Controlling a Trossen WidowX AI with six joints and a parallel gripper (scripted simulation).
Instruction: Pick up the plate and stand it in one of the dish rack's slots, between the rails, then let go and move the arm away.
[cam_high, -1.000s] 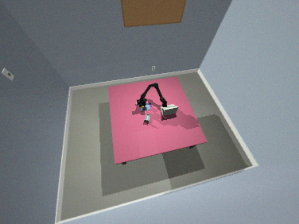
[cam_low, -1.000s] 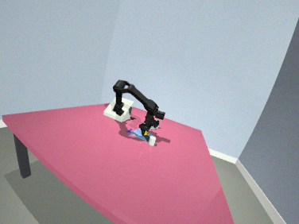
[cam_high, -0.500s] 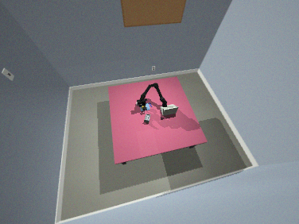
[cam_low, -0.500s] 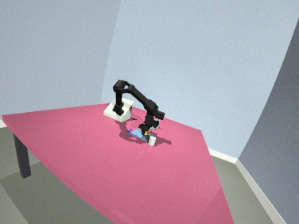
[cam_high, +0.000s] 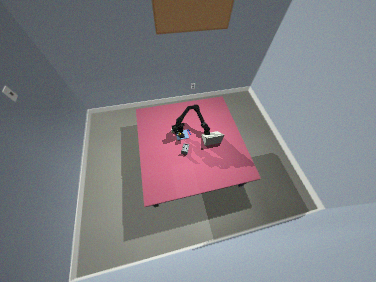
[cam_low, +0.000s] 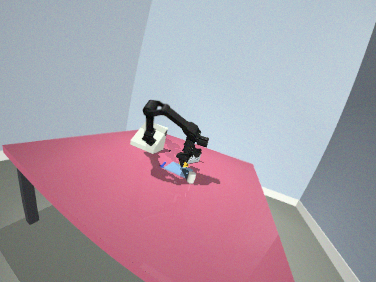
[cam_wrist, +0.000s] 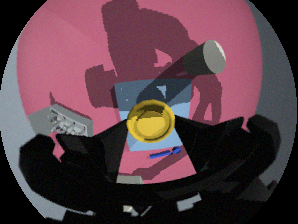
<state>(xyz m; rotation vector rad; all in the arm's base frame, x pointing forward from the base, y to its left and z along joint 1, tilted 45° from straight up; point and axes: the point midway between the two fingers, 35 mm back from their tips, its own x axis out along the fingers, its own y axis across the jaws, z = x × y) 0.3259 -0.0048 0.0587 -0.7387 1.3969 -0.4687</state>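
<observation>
Now: gripper tip 20 mm past the light blue mat, 10 mm to the left of it and 30 mm above it. Round my gripper tip: yellow plate: 10 mm above; white cup: 100 mm ahead, 70 mm to the right, 10 mm below; blue spoon: 110 mm behind, 60 mm to the right, 30 mm below.
</observation>
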